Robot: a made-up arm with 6 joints.
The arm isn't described. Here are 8 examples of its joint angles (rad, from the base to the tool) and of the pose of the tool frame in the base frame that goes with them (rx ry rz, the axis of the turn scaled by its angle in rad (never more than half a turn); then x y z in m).
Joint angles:
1: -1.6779 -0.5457 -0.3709 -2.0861 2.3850 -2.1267
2: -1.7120 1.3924 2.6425 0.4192 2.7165 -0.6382
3: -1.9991 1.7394 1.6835 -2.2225 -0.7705 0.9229
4: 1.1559 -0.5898 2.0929 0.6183 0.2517 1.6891
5: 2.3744 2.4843 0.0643 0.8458 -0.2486 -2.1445
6: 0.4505 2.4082 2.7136 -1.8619 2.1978 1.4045
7: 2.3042 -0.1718 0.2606 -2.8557 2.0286 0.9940
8: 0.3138 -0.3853 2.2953 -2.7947 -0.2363 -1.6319
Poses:
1: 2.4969 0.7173 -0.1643 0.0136 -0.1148 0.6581
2: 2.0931 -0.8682 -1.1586 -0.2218 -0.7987 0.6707
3: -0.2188 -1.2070 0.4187 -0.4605 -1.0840 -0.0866
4: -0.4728 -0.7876 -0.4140 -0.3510 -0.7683 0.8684
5: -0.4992 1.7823 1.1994 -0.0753 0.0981 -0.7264
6: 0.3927 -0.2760 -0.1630 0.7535 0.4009 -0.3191
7: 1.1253 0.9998 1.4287 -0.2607 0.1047 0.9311
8: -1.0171 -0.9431 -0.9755 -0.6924 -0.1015 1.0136
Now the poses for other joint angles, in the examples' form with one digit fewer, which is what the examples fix.
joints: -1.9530 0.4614 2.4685 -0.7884 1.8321 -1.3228
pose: 1.726 -0.051 -1.646 -0.162 -0.175 1.187
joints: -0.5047 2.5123 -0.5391 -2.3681 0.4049 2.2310
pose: -2.364 -1.917 0.334 -0.040 0.047 -0.384
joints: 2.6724 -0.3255 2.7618 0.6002 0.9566 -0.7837
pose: 0.649 -2.706 -0.972 0.597 -0.280 0.740
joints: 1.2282 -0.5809 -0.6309 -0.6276 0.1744 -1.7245
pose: 2.739 -0.675 1.171 0.050 0.008 0.577
